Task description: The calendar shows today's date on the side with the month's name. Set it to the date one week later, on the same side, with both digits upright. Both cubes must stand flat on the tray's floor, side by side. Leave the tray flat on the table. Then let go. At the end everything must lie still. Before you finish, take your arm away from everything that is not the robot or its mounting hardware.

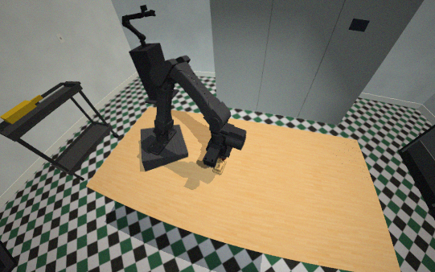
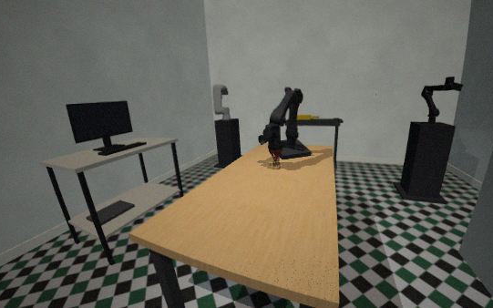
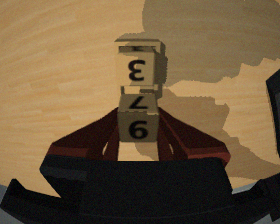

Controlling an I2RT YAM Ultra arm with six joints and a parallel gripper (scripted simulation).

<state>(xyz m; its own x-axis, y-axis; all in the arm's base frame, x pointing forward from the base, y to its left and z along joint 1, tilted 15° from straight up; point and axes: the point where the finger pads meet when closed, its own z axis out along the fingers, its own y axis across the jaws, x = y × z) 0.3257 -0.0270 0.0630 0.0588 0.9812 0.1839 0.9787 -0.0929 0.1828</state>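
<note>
Now: hand right at the wooden cube. From my hand the other things lie so: wooden tray 20 mm to the right, 50 mm below.
</note>
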